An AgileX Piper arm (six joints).
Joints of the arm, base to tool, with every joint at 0 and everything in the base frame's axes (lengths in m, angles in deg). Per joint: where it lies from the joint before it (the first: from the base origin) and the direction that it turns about. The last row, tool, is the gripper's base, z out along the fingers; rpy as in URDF.
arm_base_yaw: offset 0 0 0.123 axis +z
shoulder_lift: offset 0 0 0 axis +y
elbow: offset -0.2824 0 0.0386 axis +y
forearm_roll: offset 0.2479 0 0.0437 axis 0.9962 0 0.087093
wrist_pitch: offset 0 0 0 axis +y
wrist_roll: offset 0.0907 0 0.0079 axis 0.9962 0 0.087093
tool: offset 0 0 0 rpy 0 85 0
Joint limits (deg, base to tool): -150..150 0..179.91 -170..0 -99.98..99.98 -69.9..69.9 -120..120
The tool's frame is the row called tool.
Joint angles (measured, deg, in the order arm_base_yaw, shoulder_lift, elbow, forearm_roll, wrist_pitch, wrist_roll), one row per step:
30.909 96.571 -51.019 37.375 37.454 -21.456
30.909 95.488 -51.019 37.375 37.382 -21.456
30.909 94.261 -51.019 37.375 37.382 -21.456
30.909 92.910 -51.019 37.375 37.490 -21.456
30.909 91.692 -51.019 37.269 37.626 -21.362
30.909 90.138 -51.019 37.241 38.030 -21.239
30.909 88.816 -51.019 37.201 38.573 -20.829
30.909 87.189 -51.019 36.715 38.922 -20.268
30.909 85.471 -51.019 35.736 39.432 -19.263
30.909 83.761 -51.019 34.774 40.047 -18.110
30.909 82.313 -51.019 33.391 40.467 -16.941
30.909 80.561 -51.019 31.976 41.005 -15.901
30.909 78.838 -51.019 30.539 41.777 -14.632
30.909 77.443 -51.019 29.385 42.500 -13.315
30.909 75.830 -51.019 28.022 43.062 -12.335
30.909 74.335 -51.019 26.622 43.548 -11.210
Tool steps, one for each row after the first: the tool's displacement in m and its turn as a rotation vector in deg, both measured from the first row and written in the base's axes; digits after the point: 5 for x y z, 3 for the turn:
-0.00073 -0.00050 0.00571 0.562 -0.993 -0.033
-0.00180 -0.00114 0.01214 1.192 -2.045 -0.034
-0.00329 -0.00194 0.01916 1.878 -3.110 0.017
-0.00480 -0.00281 0.02539 2.428 -4.033 0.066
-0.00726 -0.00395 0.03327 3.180 -4.966 0.171
-0.00980 -0.00504 0.03983 3.816 -5.443 0.106
-0.01255 -0.00683 0.04769 4.331 -6.461 0.081
-0.01578 -0.00925 0.05557 4.565 -7.406 0.022
-0.01933 -0.01181 0.06323 4.797 -8.179 -0.143
-0.02218 -0.01455 0.06934 4.611 -9.080 -0.217
-0.02586 -0.01779 0.07672 4.505 -10.232 -0.147
-0.02997 -0.02119 0.08366 4.331 -11.067 -0.194
-0.03352 -0.02407 0.08910 4.200 -11.522 -0.474
-0.03732 -0.02748 0.09538 3.998 -12.578 -0.482
-0.04082 -0.03086 0.10102 3.741 -13.555 -0.669

